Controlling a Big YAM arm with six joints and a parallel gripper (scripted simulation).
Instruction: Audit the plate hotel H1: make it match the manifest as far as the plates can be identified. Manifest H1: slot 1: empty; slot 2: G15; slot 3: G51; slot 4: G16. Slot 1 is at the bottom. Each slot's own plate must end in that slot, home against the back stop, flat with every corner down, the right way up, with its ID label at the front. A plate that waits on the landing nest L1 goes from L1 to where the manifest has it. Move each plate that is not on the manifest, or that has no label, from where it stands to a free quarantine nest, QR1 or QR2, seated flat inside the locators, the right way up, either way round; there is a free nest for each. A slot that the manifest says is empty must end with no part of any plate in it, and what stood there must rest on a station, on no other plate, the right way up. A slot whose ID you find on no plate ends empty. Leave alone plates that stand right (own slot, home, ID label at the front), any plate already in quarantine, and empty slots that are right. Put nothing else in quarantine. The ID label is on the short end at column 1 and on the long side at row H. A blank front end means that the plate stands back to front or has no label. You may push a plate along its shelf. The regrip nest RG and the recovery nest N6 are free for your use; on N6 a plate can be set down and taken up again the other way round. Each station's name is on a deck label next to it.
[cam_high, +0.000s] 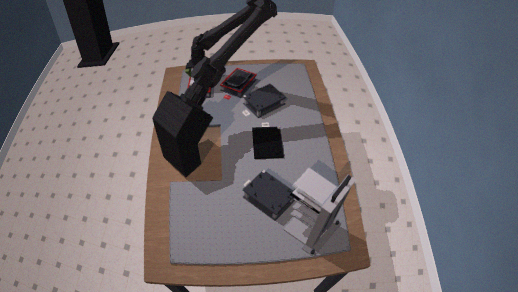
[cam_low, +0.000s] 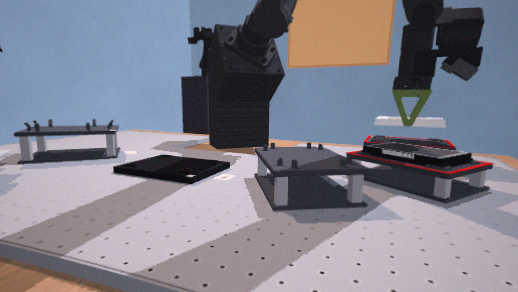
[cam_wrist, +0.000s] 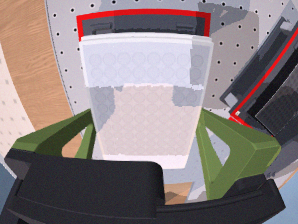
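Right now the red-edged quarantine nest is 50 mm below my hand. Round my hand: flat black pad: 360 mm ahead, 340 mm to the right, 80 mm below; h1 deck label: 540 mm ahead, 610 mm to the right, 80 mm below; dark plate: 200 mm ahead, 30 mm to the left, 40 mm below.
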